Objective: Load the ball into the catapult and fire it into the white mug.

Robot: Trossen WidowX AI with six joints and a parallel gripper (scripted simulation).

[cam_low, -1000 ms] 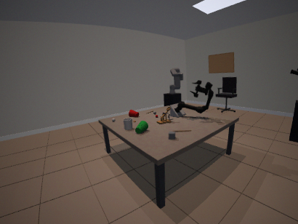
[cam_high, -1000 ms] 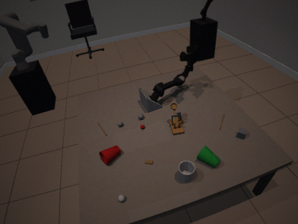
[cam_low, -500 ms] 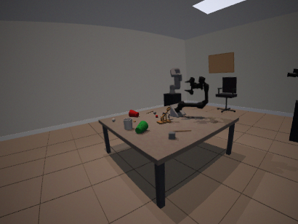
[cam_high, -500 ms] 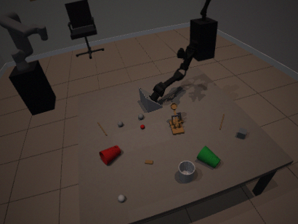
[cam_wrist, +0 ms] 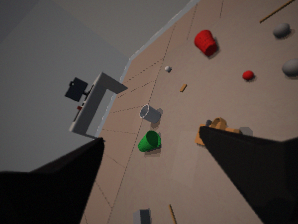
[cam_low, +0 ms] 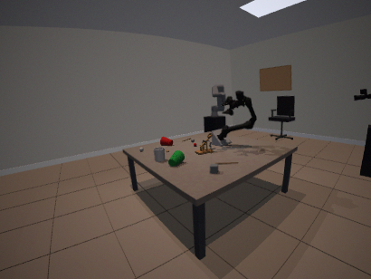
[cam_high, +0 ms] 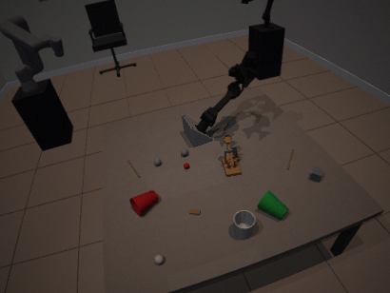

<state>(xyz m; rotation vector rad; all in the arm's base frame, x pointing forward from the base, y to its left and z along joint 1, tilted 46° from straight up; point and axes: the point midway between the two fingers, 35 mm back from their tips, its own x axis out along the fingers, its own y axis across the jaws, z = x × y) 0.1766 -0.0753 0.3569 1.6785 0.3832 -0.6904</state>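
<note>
Right now the wooden catapult is 310 mm below my gripper tip, 100 mm ahead of it and 80 mm to the right of it. From my gripper tip the other things lie so: grey cube: 390 mm ahead, 360 mm below, 270 mm to the left; then red ball: 360 mm below, 340 mm to the right, 30 mm ahead; then small wood block: 390 mm to the right, 380 mm below, 340 mm ahead.
</note>
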